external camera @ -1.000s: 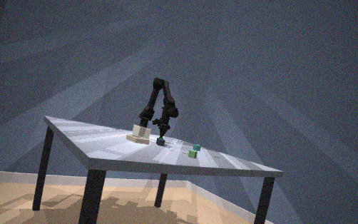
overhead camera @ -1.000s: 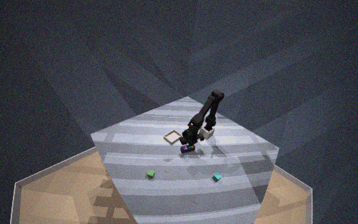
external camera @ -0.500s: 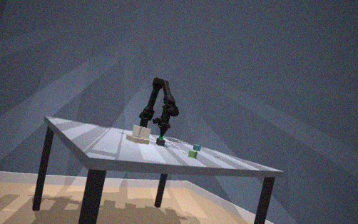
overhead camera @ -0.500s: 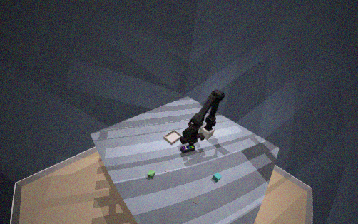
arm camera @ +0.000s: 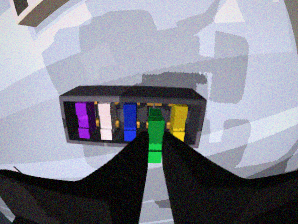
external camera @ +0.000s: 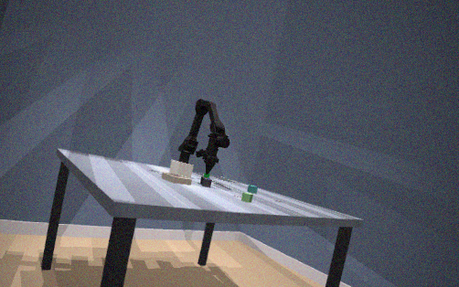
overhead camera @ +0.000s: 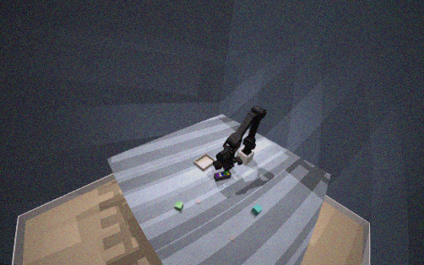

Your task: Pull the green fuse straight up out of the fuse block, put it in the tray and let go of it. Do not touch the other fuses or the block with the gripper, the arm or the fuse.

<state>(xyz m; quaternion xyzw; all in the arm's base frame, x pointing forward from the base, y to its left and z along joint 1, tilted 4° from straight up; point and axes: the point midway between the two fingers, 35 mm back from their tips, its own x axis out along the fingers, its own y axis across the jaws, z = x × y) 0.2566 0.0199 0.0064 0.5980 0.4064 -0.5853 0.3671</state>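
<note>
Now: the blue fuse 40 mm below my gripper tip, 20 mm ahead of it and 10 mm to the right of it. The rest, counted from my gripper tip: yellow fuse 40 mm below, 20 mm behind, 10 mm to the left; then green fuse 10 mm below; then beige tray 190 mm to the right, 60 mm below, 20 mm ahead.
</note>
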